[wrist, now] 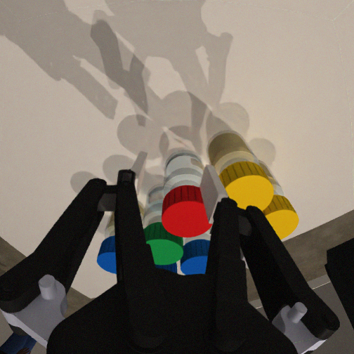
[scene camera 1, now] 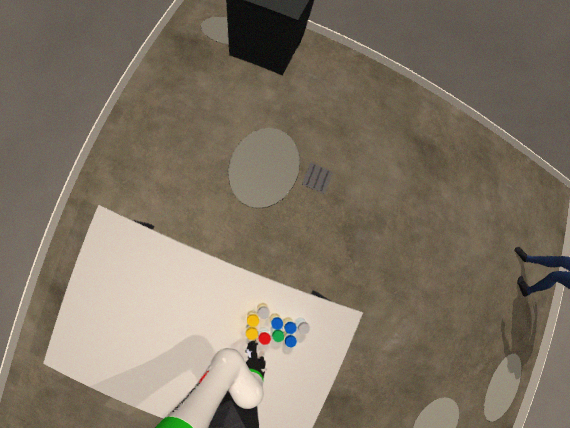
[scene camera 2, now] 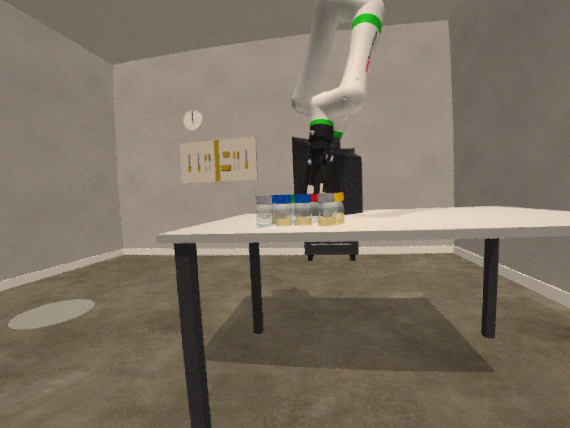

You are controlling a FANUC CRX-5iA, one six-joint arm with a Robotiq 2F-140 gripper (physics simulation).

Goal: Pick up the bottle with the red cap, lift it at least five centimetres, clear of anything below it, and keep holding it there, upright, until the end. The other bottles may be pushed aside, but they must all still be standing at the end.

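Frame: origin at the arm's base, x back, y left, z down, level; metres.
Seen in the pictures: gripper, fingertip midpoint: (scene camera 1: pixel 259 344).
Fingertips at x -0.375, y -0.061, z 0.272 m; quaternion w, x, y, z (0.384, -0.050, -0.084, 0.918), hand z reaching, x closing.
Note:
Pixels of each thing's top centre, then the offset from my fingertips to it. Level surfaces: height alone.
- red-capped bottle at its top centre: (scene camera 2: pixel 312 193) (scene camera 1: pixel 264 339) dx -0.043, dy -0.011, dz -0.030 m
- green-capped bottle at its top centre: (scene camera 1: pixel 278 336) dx -0.074, dy -0.067, dz -0.030 m
- white table at its surface level: dz +0.075 m
The red-capped bottle (scene camera 1: pixel 264 338) (scene camera 2: pixel 314 198) (wrist: pixel 185 215) stands upright at the near edge of a bottle cluster. My gripper (scene camera 1: pixel 256 349) (scene camera 2: pixel 316 189) (wrist: pixel 174 170) is partly open and empty, pointing down. In the second scene view its tips are about cap height. In the wrist view the right fingertip overlaps the red cap's right edge, towards the yellow-capped bottle (scene camera 1: pixel 251 333) (wrist: pixel 247 186); the left fingertip is apart from the cap, to its left. Whether a fingertip touches a bottle cannot be told. A green-capped bottle (scene camera 1: pixel 278 336) (wrist: pixel 165 245) stands beside the red one.
Another yellow-capped bottle (scene camera 1: pixel 253 320) (wrist: pixel 282 217), several blue-capped bottles (scene camera 1: pixel 290 341) (wrist: pixel 195 257) and two grey-capped bottles (scene camera 1: pixel 263 312) (scene camera 1: pixel 303 328) stand close around. All are on the white table (scene camera 1: pixel 150 300) (scene camera 2: pixel 450 220). The table's right edge lies beyond the cluster in the first scene view.

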